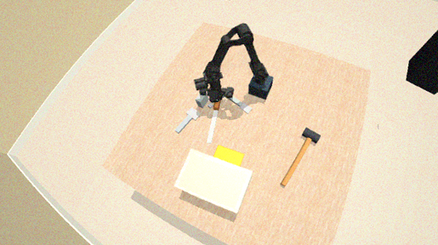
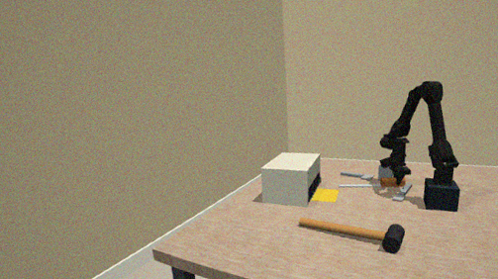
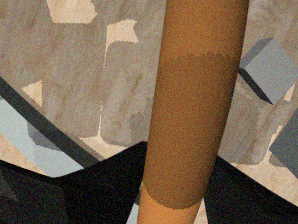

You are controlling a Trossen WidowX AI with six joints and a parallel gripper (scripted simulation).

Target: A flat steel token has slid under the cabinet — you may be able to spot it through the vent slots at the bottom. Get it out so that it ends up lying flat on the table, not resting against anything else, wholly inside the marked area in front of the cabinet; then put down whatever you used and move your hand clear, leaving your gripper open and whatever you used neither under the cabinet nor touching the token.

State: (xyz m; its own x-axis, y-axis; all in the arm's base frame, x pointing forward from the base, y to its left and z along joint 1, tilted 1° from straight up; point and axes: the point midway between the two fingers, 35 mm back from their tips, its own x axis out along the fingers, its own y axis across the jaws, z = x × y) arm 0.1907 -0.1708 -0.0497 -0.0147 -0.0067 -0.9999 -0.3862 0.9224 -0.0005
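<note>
My gripper tip is now 60 mm short of the tiny cube and 20 mm to the left of it. From my gripper tip the other things lie so: grey t-shaped tool (200 mm ahead, 80 mm to the right); then grey flat tool (40 mm behind, 120 mm to the left); then grey block (60 mm ahead, 70 mm to the right, 30 mm above).
</note>
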